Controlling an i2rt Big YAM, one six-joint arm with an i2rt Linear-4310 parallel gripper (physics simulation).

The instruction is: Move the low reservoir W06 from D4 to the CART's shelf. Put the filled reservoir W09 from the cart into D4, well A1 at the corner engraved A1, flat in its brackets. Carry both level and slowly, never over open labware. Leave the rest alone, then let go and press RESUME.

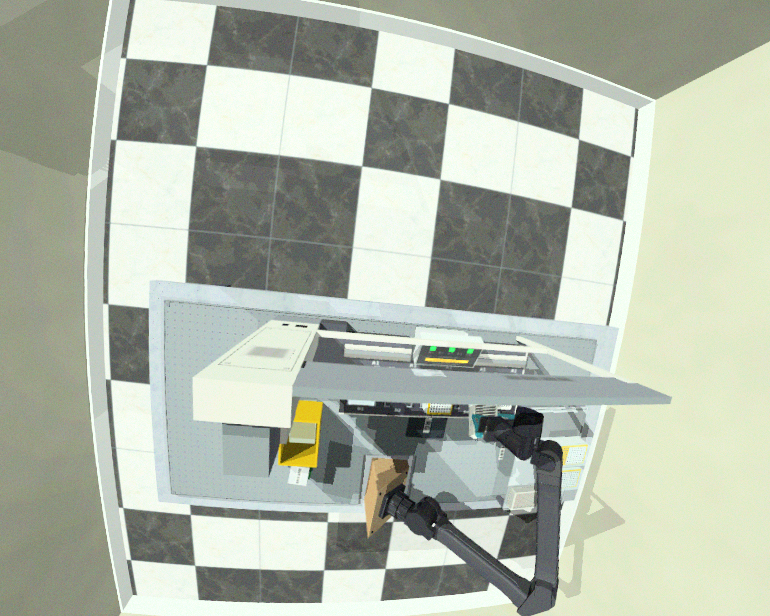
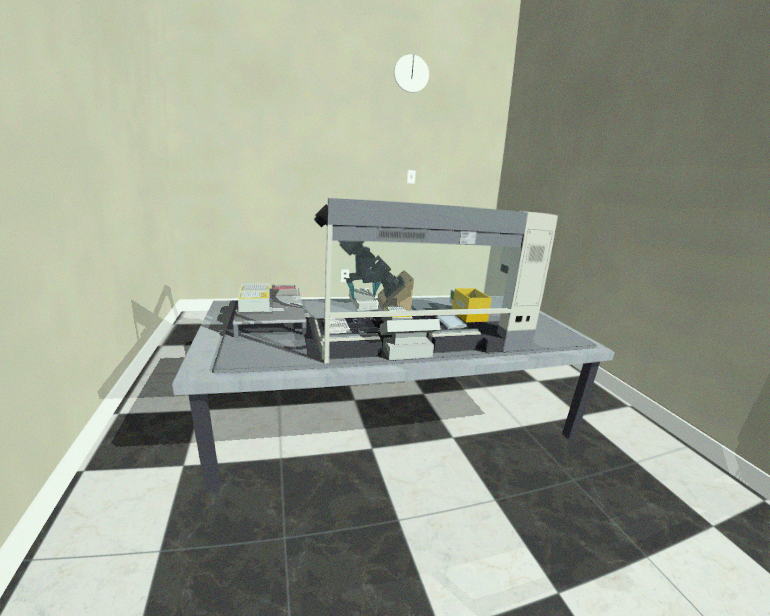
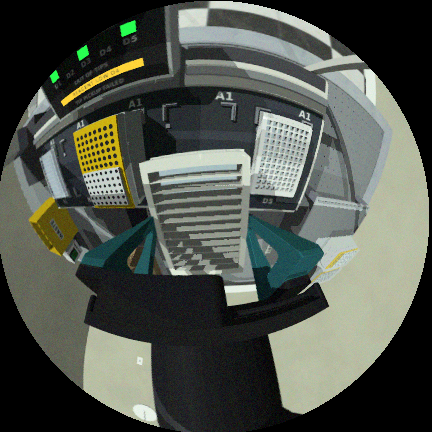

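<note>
My gripper is shut on a pale ribbed reservoir, its teal fingers on the two long sides. Its troughs look nearly empty, with a little pale blue at the far end, as for the low W06; no label is readable. It is held raised at the deck's front, looking roughly level. Behind it, D4 shows bare deck and corner brackets by an engraved A1. A box with a pinkish top, possibly W09, stands on the cart. The RESUME button cannot be made out.
A white plate sits at D5, right of D4. A yellow-and-white tip rack is left. The status panel stands behind. The hood's beam spans above. The yellow waste bin is leftward.
</note>
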